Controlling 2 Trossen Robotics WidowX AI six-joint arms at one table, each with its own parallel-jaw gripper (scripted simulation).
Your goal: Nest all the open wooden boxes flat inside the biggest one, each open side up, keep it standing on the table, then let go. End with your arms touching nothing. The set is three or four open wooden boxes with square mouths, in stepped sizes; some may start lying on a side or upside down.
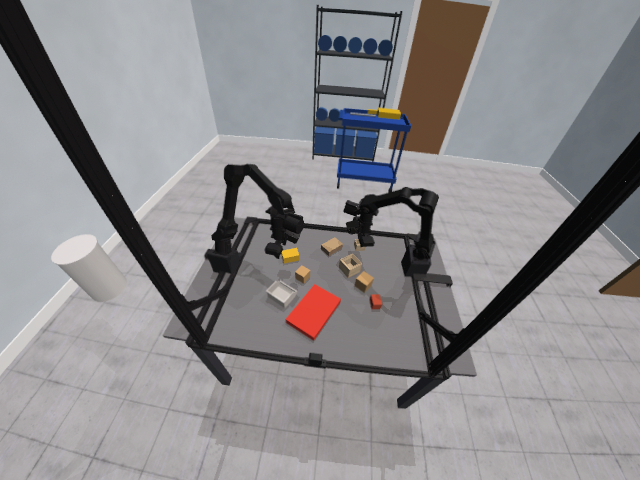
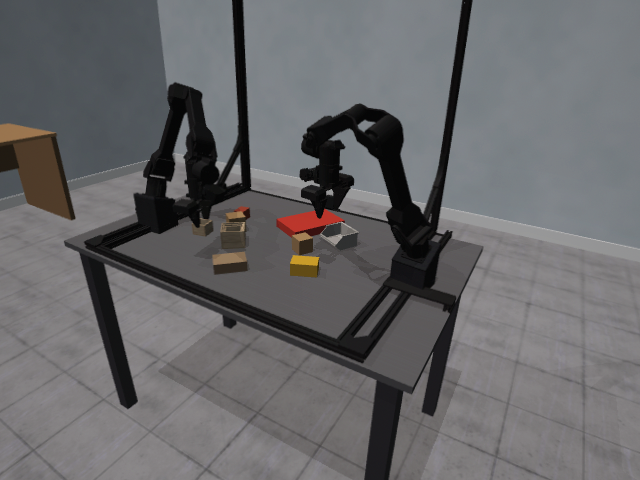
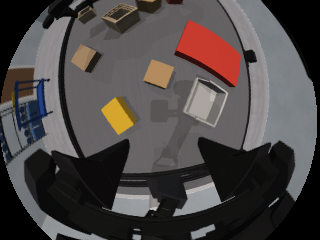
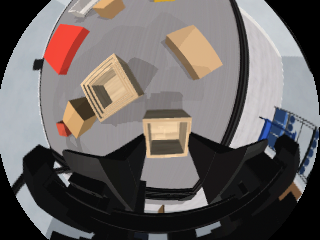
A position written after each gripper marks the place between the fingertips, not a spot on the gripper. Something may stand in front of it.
In view: the left gripper (image 2: pixel 327 213), the right gripper (image 2: pixel 202 224) and a red slab (image 1: pixel 311 314).
The red slab also shows in image 2 (image 2: pixel 308 222), in image 3 (image 3: pixel 202 47) and in image 4 (image 4: pixel 63 46). The left gripper also shows in image 3 (image 3: pixel 164 142). The right gripper shows as well in image 4 (image 4: pixel 166 136).
